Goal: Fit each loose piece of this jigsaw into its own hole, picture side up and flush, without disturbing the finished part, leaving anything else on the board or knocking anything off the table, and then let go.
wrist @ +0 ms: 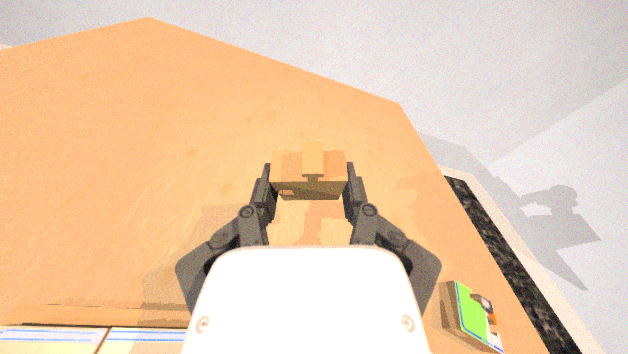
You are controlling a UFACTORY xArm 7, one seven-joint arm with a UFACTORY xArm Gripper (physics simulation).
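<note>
A jigsaw piece with plain wooden sides and a knob is held between the two fingers of my gripper in the wrist view. My gripper is shut on it, above the table. Its picture side does not show. Another loose piece, with a green picture face and a blue edge line, rests on the table at the lower right. Part of the jigsaw board shows at the bottom left, with pale picture areas and blue lines. The white gripper body hides the rest of it.
The wooden table spreads under the gripper. Its edges run along the top and down the right side. A dark speckled strip with a pale border lies beyond the right edge. Shadows of the arm fall on the pale surface at the right.
</note>
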